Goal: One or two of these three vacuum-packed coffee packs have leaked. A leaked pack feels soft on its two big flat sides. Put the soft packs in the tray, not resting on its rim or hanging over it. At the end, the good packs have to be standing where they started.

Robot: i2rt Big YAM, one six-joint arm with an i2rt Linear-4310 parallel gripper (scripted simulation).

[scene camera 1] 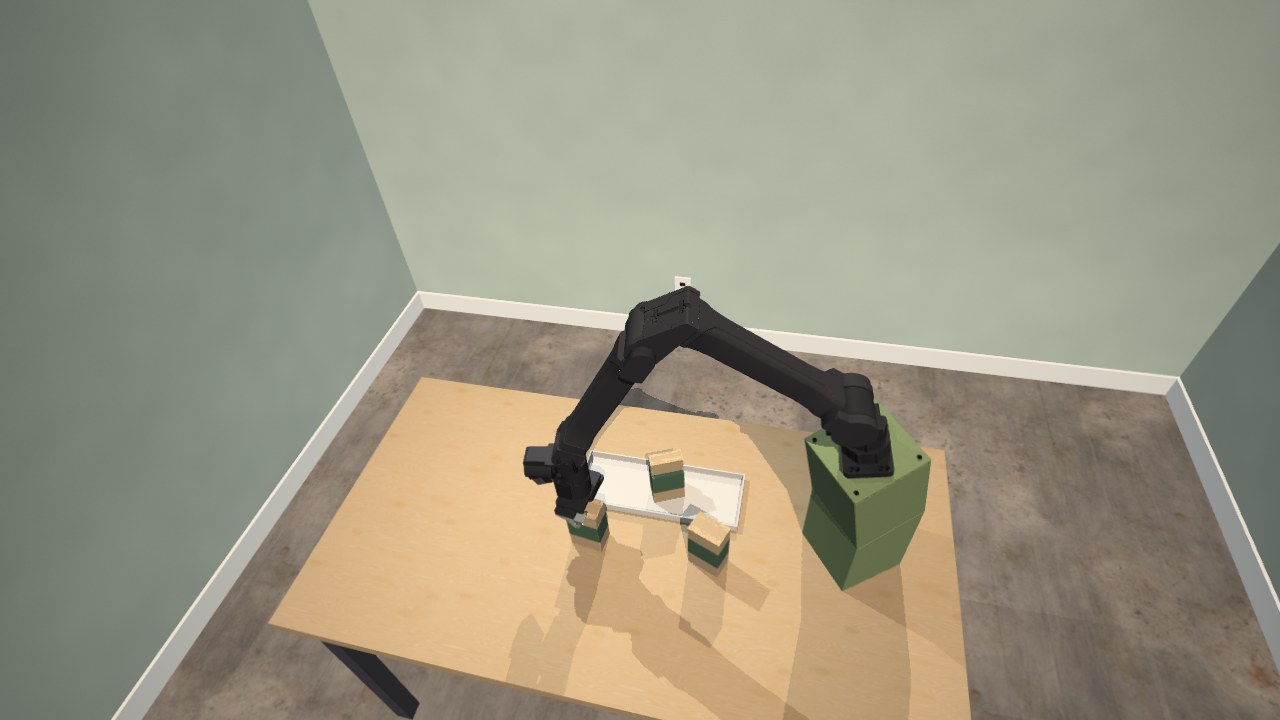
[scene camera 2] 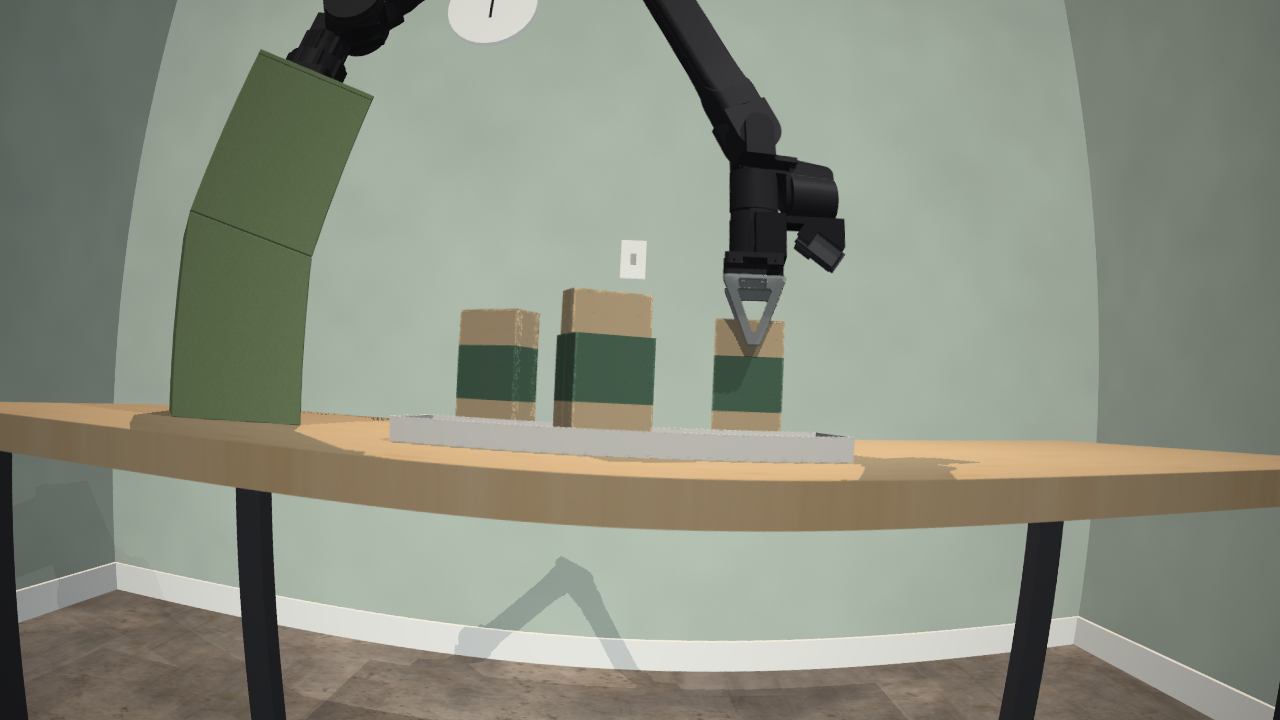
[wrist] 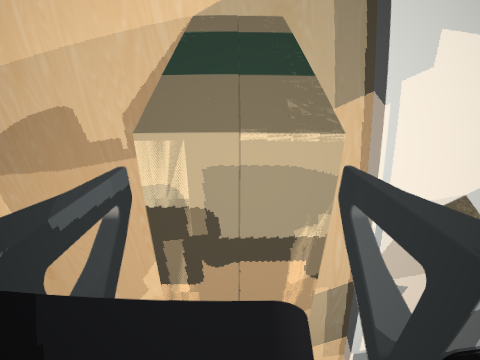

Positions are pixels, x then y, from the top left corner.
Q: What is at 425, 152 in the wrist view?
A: A white tray.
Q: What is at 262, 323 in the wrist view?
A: My gripper.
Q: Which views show the white tray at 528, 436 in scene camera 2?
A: Scene camera 1, scene camera 2 and the wrist view: all of them.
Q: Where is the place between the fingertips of my gripper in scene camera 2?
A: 752, 348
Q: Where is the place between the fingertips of my gripper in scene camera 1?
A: At 583, 512
